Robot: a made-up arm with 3 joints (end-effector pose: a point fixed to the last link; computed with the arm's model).
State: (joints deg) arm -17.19 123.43 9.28
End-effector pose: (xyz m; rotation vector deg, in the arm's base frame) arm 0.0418 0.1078 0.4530 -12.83 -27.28 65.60
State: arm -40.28 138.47 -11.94
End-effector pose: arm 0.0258 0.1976 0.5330 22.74 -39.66 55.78
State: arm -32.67 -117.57 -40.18
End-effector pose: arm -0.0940 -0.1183 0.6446 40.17 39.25 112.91
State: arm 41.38 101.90 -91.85
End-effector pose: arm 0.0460 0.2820 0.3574 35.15 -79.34 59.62
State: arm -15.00 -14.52 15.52
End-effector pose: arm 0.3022 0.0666 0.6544 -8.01 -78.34 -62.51
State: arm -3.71 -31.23 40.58
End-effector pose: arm 0.2605 0.0920 0.5951 -9.28 -65.49 -60.61
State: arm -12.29 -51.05 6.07
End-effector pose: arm 0.2593 -0.0453 0.7255 -4.03 -94.34 -102.24
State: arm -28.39 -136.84 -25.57
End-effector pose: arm -0.0850 -0.0877 0.5905 27.88 27.15 115.22
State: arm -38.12 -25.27 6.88
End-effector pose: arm 0.3104 -0.0430 0.6964 -0.57 -70.43 -97.01
